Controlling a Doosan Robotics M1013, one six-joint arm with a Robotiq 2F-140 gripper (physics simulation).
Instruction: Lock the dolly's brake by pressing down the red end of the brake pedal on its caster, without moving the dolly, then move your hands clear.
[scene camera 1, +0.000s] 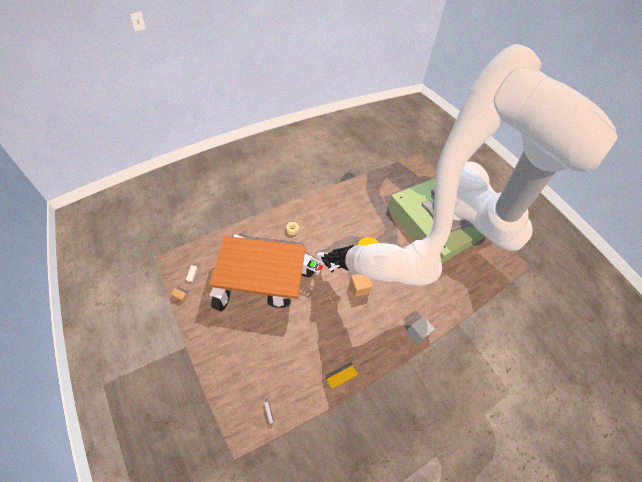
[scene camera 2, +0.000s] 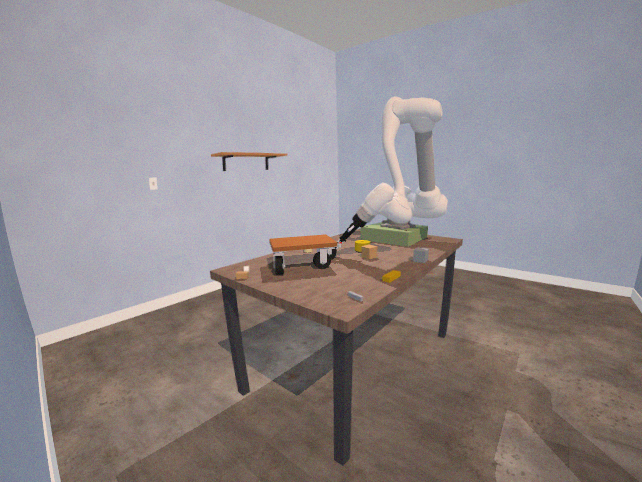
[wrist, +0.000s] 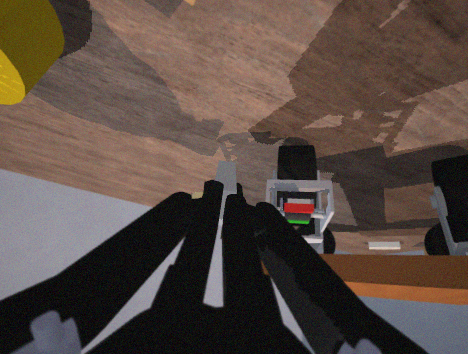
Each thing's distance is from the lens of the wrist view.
gripper (wrist: 225, 174): 20 cm
dolly (wrist: 426, 278): 19 cm
